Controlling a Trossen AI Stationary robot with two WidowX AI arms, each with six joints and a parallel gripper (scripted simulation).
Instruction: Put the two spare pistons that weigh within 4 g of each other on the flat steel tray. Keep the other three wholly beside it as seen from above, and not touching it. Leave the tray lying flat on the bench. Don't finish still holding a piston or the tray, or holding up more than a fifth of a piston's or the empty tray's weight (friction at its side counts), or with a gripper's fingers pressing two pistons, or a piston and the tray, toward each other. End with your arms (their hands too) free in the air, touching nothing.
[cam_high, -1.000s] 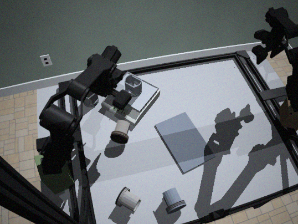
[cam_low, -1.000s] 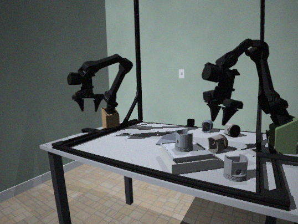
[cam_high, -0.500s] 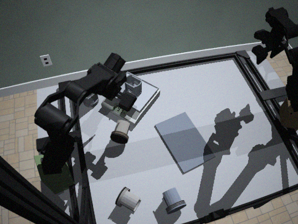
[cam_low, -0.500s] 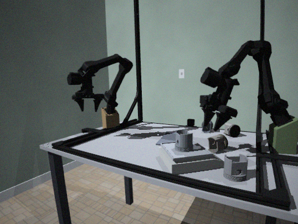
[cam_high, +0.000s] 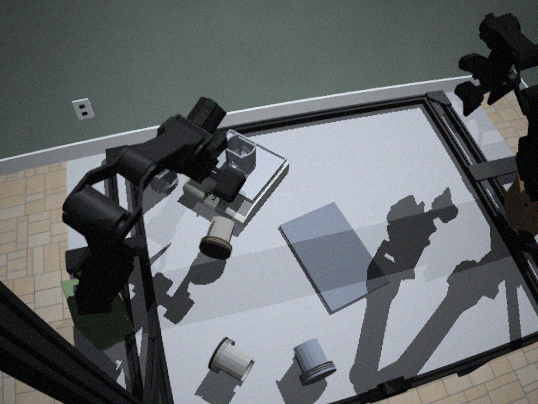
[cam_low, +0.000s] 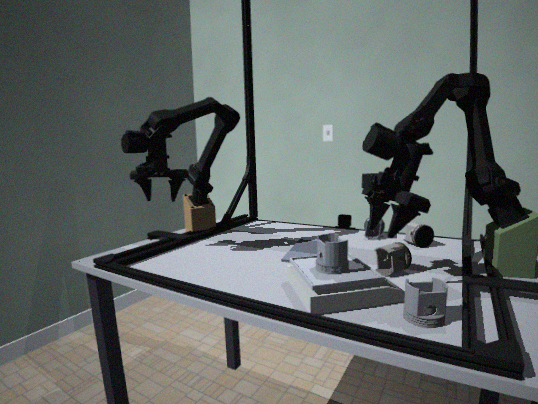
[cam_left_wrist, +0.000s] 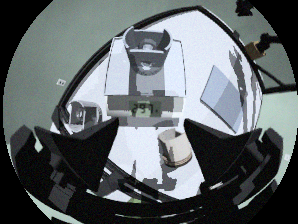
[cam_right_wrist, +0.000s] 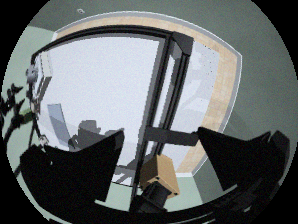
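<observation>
Now: left hand 110 mm above the white scale, 90 mm to the left of it and 90 mm short of it. Also, from my left hand: flat steel tray: 240 mm to the right, 170 mm behind, 150 mm below.
</observation>
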